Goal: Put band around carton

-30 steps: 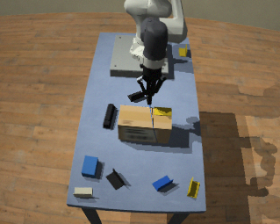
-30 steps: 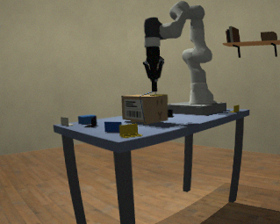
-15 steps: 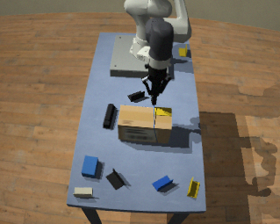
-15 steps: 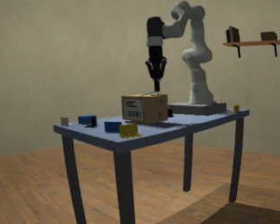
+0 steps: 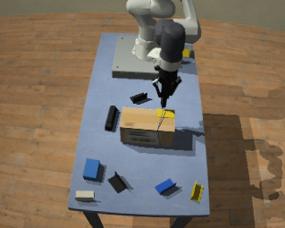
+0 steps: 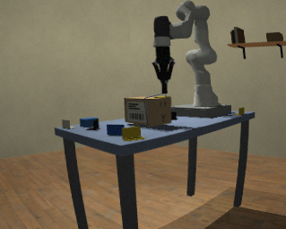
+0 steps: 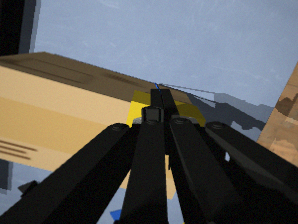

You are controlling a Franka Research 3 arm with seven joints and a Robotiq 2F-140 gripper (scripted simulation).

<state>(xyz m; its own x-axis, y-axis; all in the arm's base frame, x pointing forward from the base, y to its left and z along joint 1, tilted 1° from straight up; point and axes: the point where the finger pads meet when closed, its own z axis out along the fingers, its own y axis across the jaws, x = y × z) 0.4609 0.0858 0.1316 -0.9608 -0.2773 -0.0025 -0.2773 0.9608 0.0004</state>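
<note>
Right now my hand is 2 cm short of the yellow corner guard, 1 cm to the right of it and 6 cm above it. The rest, counted from my hand: blue angle piece (34 cm ahead, 4 cm to the left, 18 cm below); brown carton (7 cm ahead, 6 cm to the right, 11 cm below); black block (1 cm behind, 24 cm to the right, 17 cm below).
</note>
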